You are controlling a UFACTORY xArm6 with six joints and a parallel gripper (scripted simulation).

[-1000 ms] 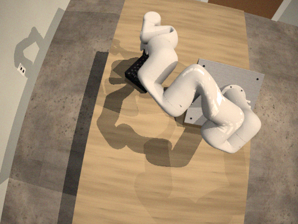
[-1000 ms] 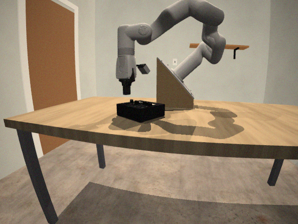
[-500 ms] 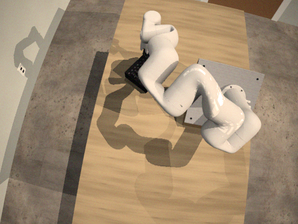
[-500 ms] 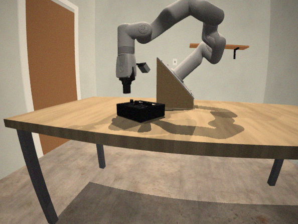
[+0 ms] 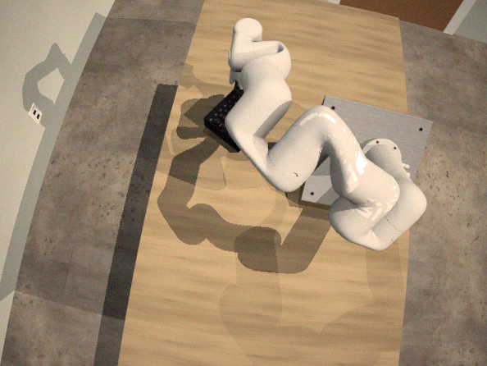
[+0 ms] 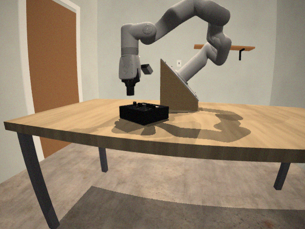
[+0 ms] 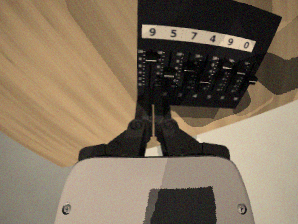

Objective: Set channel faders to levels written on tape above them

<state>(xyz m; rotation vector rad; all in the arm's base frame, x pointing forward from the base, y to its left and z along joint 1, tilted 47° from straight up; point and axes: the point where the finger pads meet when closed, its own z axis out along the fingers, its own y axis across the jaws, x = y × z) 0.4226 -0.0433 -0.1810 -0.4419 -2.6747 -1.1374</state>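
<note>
Right now my hand is 2 cm short of the channel 4 fader cap, 6 cm to the right of it and 5 cm above it. From my hand the other things lie so: channel 6 fader cap 3 cm ahead, 11 cm to the left, 5 cm below; master fader cap 4 cm ahead, 12 cm to the left, 5 cm below.
</note>
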